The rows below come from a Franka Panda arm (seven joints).
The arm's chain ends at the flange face. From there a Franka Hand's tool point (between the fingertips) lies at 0.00 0.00 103.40 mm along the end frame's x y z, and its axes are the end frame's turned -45 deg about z.
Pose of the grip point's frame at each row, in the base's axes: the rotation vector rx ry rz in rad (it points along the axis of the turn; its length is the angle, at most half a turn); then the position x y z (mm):
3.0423 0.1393 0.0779 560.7 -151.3 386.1
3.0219 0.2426 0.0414 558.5 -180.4 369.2
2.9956 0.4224 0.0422 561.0 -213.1 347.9
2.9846 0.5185 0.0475 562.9 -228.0 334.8
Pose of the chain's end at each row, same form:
2.8876 -1.0441 0.1285 555.0 -141.7 488.9
2.9012 -0.9376 0.1025 554.8 -169.3 471.9
2.9466 -0.7606 0.1069 556.5 -201.6 450.6
2.9743 -0.6673 0.1095 557.7 -217.2 437.5

